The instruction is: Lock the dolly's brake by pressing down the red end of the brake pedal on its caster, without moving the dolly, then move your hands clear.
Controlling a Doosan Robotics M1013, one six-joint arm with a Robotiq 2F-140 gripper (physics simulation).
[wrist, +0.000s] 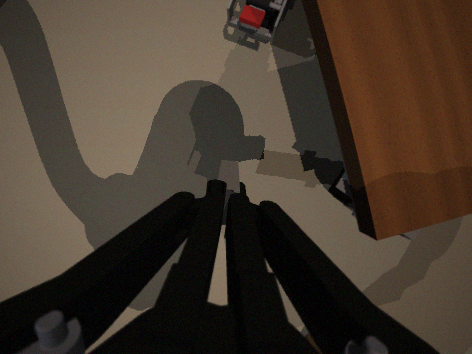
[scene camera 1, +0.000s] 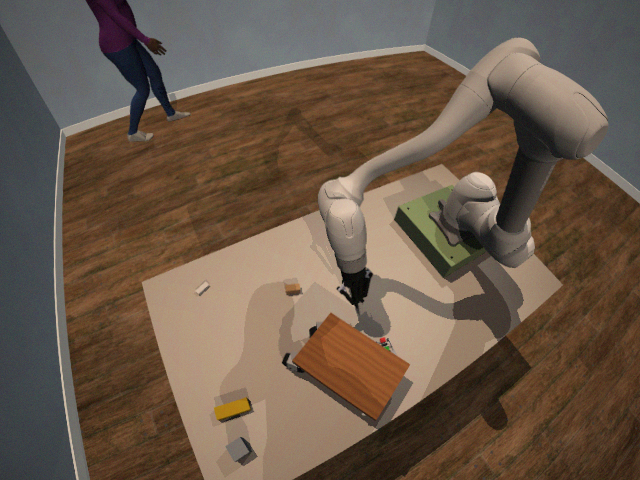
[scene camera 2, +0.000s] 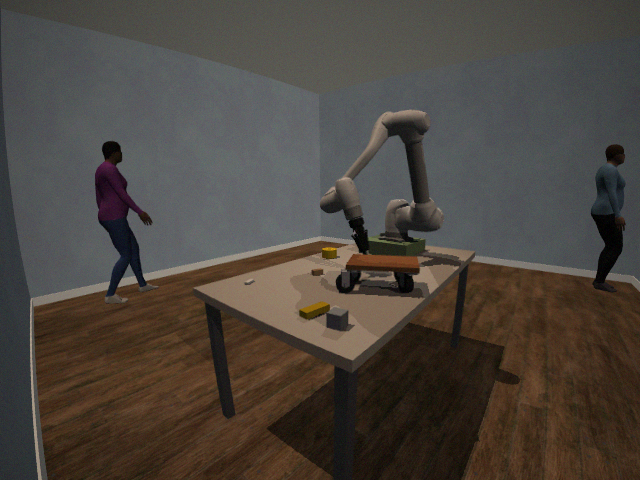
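Where they show: gripper, fingertip midpoint: [wrist: 228, 174] [scene camera 1: 359, 311]; arm's base, link origin: [scene camera 1: 455, 225] [scene camera 2: 396, 239].
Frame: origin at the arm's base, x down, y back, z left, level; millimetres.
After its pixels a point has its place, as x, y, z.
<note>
The dolly, with a brown wooden deck [scene camera 1: 352, 365] {-39, -667, 373} [scene camera 2: 382, 263] {-40, -709, 393} [wrist: 400, 110] {-40, -648, 272}, stands on its casters on the table. The red end [scene camera 1: 383, 340] {-4, -531, 329} [wrist: 252, 16] {-5, -533, 324} of the brake pedal sticks out past the deck's edge, at the top of the wrist view. The green end [scene camera 1: 386, 348] {-2, -533, 356} shows beside it in scene camera 1. My gripper [scene camera 1: 357, 305] {26, -551, 196} [scene camera 2: 366, 252] {26, -551, 196} [wrist: 228, 174] {26, -551, 196} is shut and empty. Its fingertips are apart from the pedal, off to one side of it, above the table near a deck corner. The pedal's tilt is too small to tell.
On the table [scene camera 1: 175, 310] {86, -1180, -55} [scene camera 2: 268, 299] {86, -1106, 129} are a yellow block [scene camera 1: 232, 409] {61, -1055, 359} [scene camera 2: 314, 310] {63, -1073, 374}, a grey cube [scene camera 1: 238, 449] {33, -1066, 483} [scene camera 2: 337, 318] {44, -1091, 502}, a small brown block [scene camera 1: 292, 288] {59, -735, 12} [scene camera 2: 316, 272] {70, -748, 18}, a white piece [scene camera 1: 202, 287] {75, -1059, -112} [scene camera 2: 249, 282] {79, -1067, -99} and a yellow round object [scene camera 2: 329, 253] {52, -454, -190}. Two people stand beyond the table.
</note>
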